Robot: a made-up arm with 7 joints. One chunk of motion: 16 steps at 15 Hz.
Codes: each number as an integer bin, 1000 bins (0 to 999) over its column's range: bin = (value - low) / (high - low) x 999, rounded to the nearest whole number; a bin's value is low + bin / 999 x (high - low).
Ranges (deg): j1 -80.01..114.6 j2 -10..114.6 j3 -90.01..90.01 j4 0..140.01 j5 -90.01..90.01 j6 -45.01..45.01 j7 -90.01..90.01
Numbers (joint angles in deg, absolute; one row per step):
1: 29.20 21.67 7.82 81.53 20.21 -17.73 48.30
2: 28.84 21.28 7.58 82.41 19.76 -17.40 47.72
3: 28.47 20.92 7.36 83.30 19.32 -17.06 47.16
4: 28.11 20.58 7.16 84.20 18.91 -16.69 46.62
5: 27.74 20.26 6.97 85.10 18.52 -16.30 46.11
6: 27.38 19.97 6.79 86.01 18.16 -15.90 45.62
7: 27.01 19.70 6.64 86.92 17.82 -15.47 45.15
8: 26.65 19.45 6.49 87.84 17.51 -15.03 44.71
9: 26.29 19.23 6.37 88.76 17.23 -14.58 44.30
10: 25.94 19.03 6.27 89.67 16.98 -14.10 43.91
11: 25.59 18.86 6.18 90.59 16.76 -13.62 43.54
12: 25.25 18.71 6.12 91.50 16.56 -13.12 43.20
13: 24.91 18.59 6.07 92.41 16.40 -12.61 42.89
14: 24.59 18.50 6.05 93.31 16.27 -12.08 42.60
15: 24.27 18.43 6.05 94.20 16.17 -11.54 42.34
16: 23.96 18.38 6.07 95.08 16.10 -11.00 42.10
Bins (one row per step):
1: 561 254 543 582 612 303 768
2: 559 251 542 588 609 306 764
3: 557 248 540 594 607 310 761
4: 555 245 539 601 604 314 758
5: 553 243 538 607 602 319 755
6: 551 240 537 614 600 323 753
7: 549 238 536 620 598 328 750
8: 548 236 536 627 597 333 748
9: 546 234 535 633 595 338 745
10: 544 233 534 640 594 343 743
11: 542 231 534 646 593 348 741
12: 540 230 533 653 591 354 739
13: 539 229 533 659 591 360 738
14: 537 229 533 666 590 365 736
15: 535 228 533 672 589 371 734
16: 534 228 533 678 589 377 733

